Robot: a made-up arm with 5 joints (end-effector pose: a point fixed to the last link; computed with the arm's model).
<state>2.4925 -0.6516 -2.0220 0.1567 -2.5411</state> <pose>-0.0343 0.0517 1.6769 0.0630 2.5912 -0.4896</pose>
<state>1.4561 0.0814 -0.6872 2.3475 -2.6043</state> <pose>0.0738 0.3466 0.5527 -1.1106 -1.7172 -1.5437</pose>
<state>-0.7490 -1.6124 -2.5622 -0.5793 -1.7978</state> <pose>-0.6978 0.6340 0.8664 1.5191 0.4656 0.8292</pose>
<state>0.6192 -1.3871 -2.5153 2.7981 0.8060</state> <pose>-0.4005 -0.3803 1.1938 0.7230 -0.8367 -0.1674</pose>
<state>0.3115 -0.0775 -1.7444 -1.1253 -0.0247</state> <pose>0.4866 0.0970 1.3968 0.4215 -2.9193 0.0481</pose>
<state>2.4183 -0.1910 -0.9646 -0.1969 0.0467</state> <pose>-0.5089 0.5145 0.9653 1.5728 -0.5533 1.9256</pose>
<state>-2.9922 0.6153 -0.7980 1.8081 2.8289</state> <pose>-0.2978 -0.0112 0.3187 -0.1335 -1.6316 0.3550</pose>
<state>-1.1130 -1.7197 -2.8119 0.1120 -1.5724</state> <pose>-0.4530 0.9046 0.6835 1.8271 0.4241 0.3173</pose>
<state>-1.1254 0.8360 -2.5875 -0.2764 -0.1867</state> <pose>0.3549 -0.8231 1.1983 -1.2682 -1.6475 -0.5854</pose>
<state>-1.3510 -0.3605 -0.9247 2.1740 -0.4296</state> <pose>0.0863 -0.5013 0.7708 0.7145 0.5784 -0.8582</pose>
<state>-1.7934 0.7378 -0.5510 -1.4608 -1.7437</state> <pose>-0.0965 -0.4278 0.3545 -1.2493 0.2503 -0.0428</pose>
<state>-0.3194 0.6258 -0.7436 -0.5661 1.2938</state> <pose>0.5395 -0.2545 0.3104 0.3564 -0.6727 -1.5440</pose>
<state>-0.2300 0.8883 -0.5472 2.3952 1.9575</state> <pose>0.0786 -0.0888 0.3714 -2.2112 1.8893 -0.5309</pose>
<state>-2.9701 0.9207 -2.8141 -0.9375 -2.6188</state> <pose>-0.7446 -0.1172 1.2317 -0.9644 2.6656 -0.0776</pose>
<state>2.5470 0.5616 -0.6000 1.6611 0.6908</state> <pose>-0.1331 0.1645 0.2638 -1.8218 -0.0877 1.3861</pose>
